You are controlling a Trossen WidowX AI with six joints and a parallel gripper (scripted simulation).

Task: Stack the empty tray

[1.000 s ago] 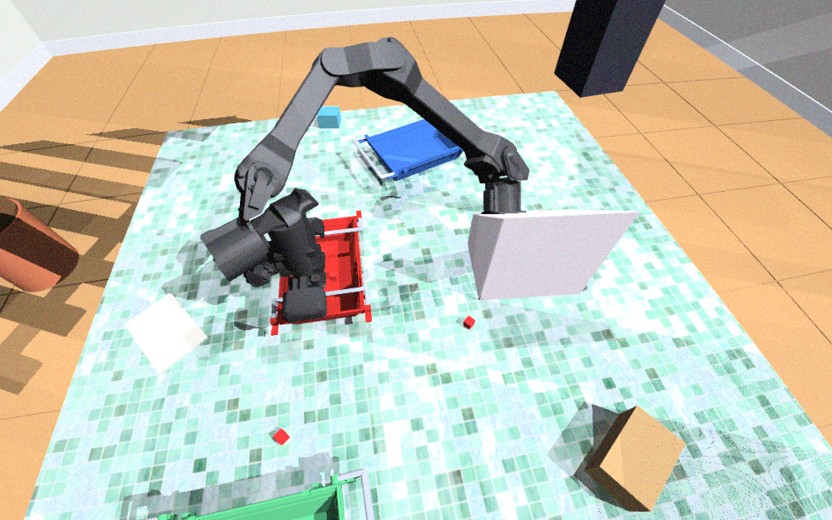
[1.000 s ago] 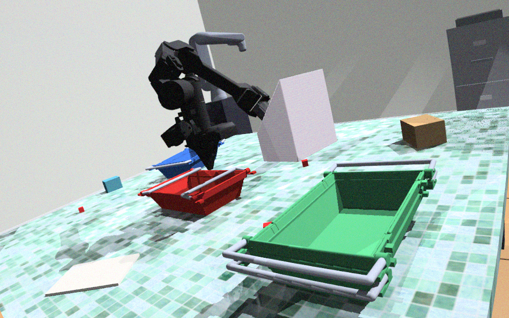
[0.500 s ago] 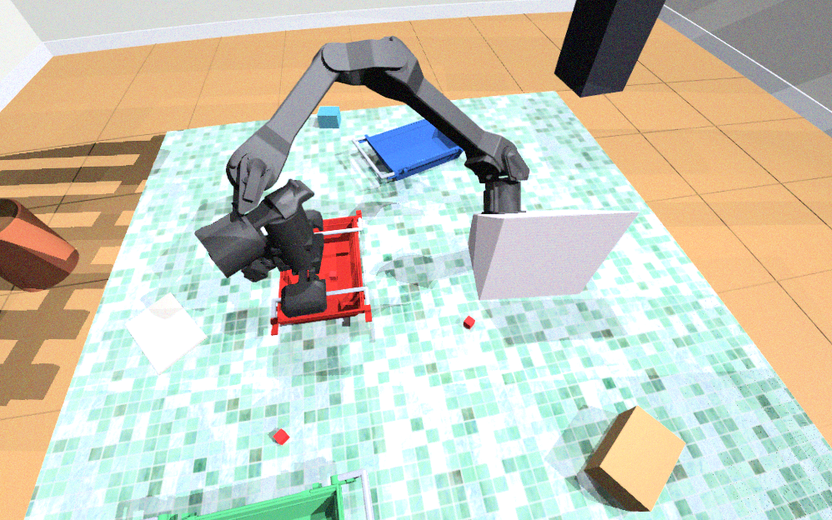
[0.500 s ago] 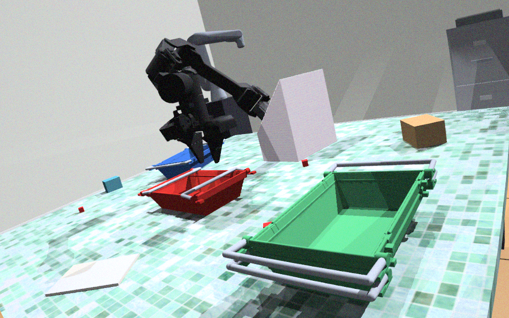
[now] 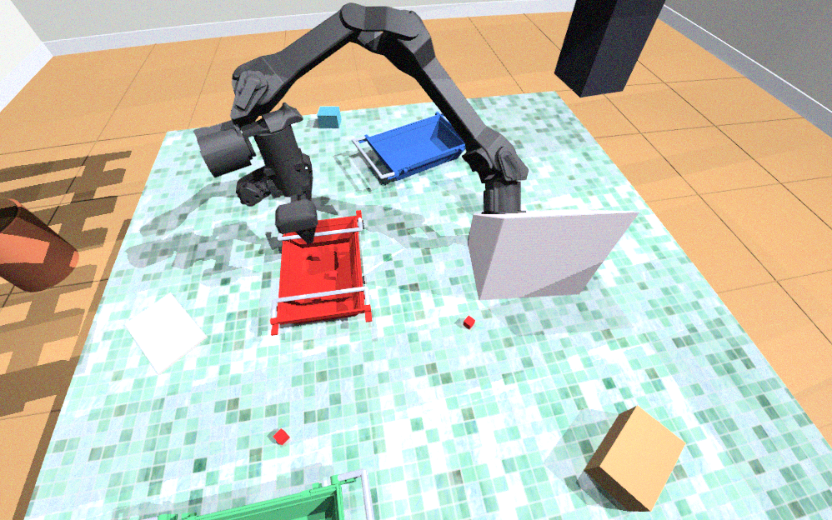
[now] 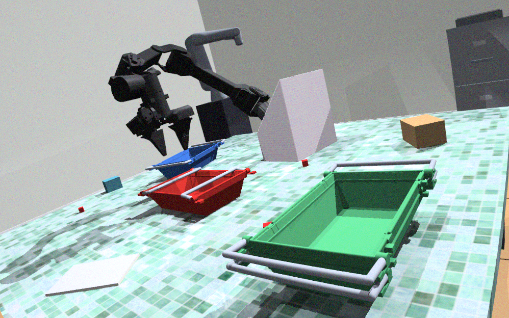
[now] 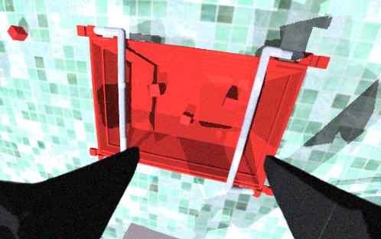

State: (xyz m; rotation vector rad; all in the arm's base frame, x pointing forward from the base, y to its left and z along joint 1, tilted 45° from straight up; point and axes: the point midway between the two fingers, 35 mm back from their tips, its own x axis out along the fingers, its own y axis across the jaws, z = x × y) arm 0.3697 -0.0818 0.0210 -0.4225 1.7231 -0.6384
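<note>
Right now the blue tray is 310 mm behind my gripper tip, 300 mm to the right of it and 90 mm below it. Round my gripper tip: tan box: 410 mm behind, 520 mm to the left, 110 mm below; flat white plate: 330 mm ahead, 60 mm to the left, 140 mm below; cyan cube: 100 mm behind, 550 mm to the right, 120 mm below.
</note>
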